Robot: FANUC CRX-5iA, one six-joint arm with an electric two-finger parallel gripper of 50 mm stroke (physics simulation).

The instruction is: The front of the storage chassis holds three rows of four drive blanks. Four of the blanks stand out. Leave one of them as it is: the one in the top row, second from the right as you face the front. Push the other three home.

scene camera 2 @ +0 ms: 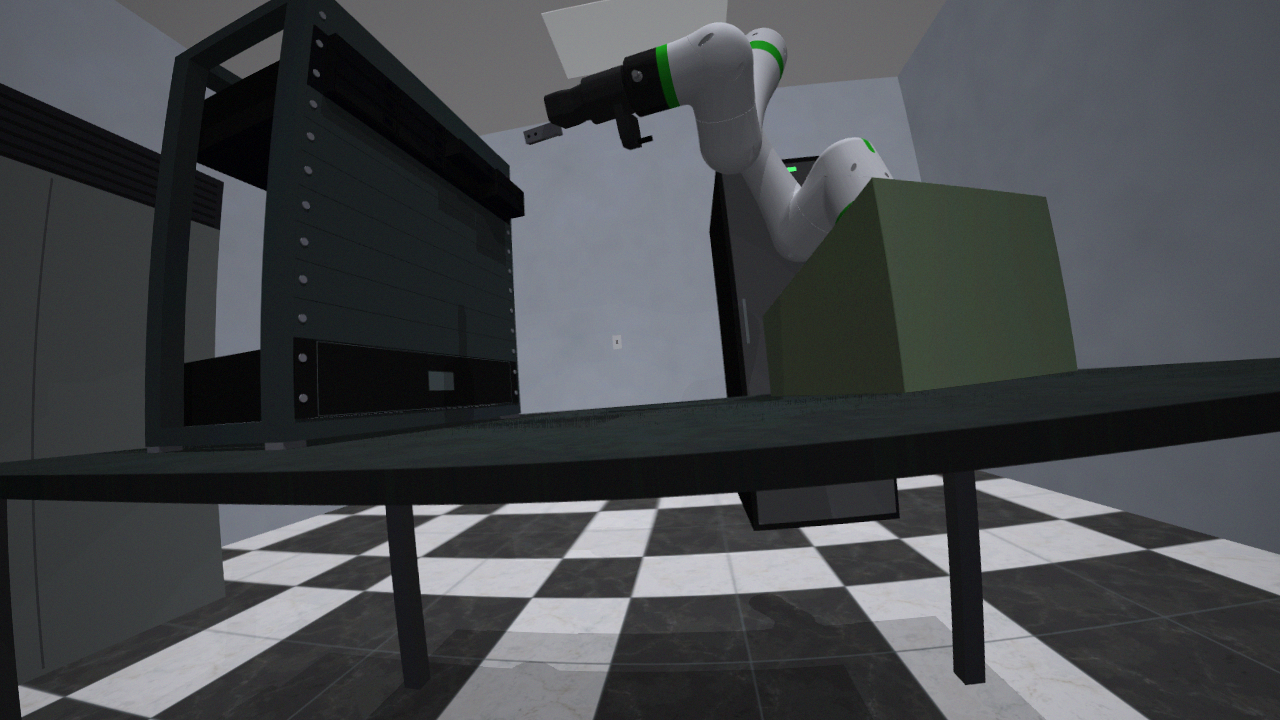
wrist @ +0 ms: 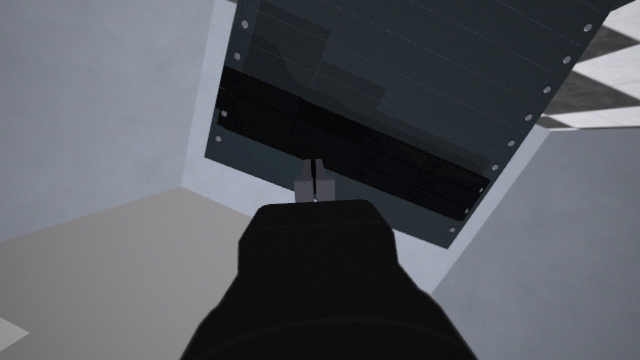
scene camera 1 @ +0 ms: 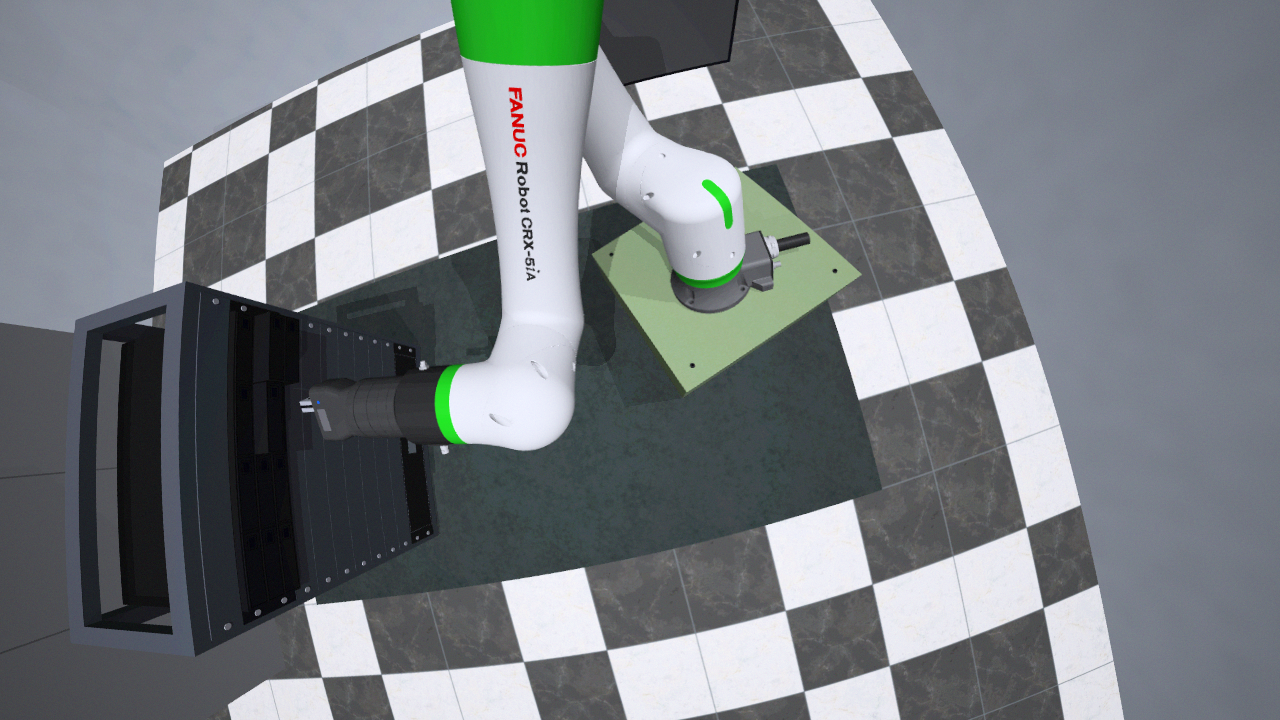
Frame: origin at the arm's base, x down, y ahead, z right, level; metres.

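Seen in the pictures: gripper, fingertip midpoint: (scene camera 2: 526, 138) (wrist: 313, 170) (scene camera 1: 306, 404); arm's base at its link origin: (scene camera 1: 711, 278).
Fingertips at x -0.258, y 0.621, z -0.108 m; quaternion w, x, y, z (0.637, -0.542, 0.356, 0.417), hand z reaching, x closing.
Pixels of each thing's middle, then the offset from my fingertips to it. "*": a spot on its surface instead. Level surfaces: height alone.
- storage chassis at the middle of its body: (scene camera 2: 374, 265) (scene camera 1: 293, 453) (wrist: 380, 68) dx +0.207, dy +0.285, dz -0.042 m
- right end at a spot on its surface: (wrist: 260, 90) (scene camera 2: 512, 200) * dx +0.054, dy +0.083, dz +0.110 m
- dark table at its surface level: dx +0.500 m
The storage chassis (scene camera 1: 204, 537) (scene camera 2: 393, 277) (wrist: 410, 60) stands with its front towards the arm. The dark drive blanks (scene camera 1: 264, 546) (wrist: 375, 155) fill a band high on that front. The wrist view shows the chassis upside down. The lower-row blank at the right end (scene camera 2: 504, 193) (wrist: 260, 90) stands out. The other blanks are too dark to tell how far each stands out. My gripper (scene camera 1: 306, 405) (scene camera 2: 542, 134) (wrist: 313, 170) is shut and empty. Its fingertips are in front of the blanks' right half, apart from the front, and hide a small part of the chassis.
The chassis stands on the dark table (scene camera 1: 680, 501) (scene camera 2: 626, 447). Plain panels with side screws lie below the blanks, and a black unit (scene camera 2: 402, 380) sits at the bottom. The arm's green pedestal (scene camera 1: 689, 344) (scene camera 2: 975, 295) stands opposite. A grey cabinet (scene camera 2: 107, 358) is behind the chassis.
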